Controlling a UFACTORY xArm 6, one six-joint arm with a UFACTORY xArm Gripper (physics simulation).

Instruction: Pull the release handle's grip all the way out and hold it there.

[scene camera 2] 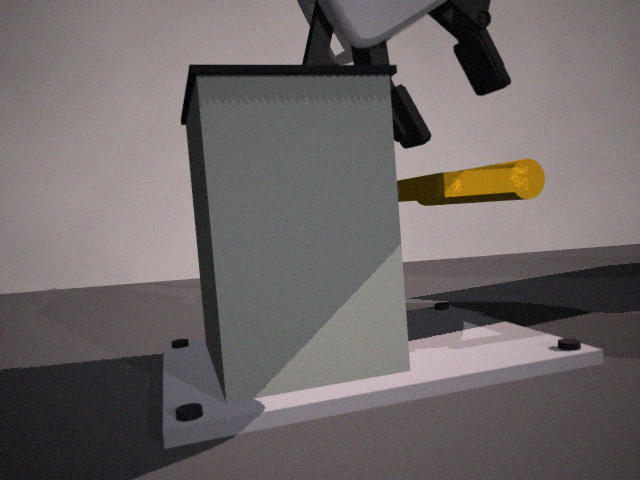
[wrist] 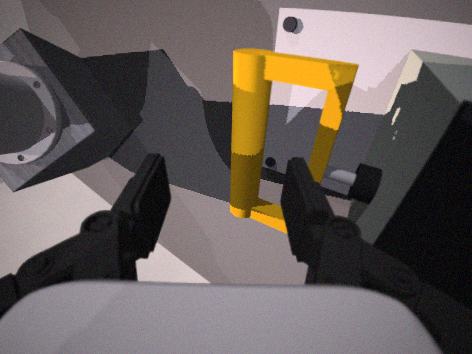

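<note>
The release handle is a yellow rectangular frame with a thick round grip (scene camera 2: 528,178) (wrist: 248,120) on its outer side, away from the housing. A short grey rod (wrist: 336,184) runs from the handle side into a black collar on the grey-green housing (scene camera 2: 299,222) (wrist: 421,127). My gripper (scene camera 2: 453,114) (wrist: 226,178) is open and empty, tilted above the handle. In the scene view both fingertips are higher than the grip and apart from it. In the wrist view the grip shows between the two fingers, nearer the right one, which hides part of the frame's inner bar and lower arm.
The housing has a black top lid (scene camera 2: 289,70) (wrist: 440,185), close beside my gripper. It stands on a pale base plate (scene camera 2: 454,359) (wrist: 345,37) with black bolts at its corners. A dark block with a round grey part (wrist: 57,117) shows at the left of the wrist view.
</note>
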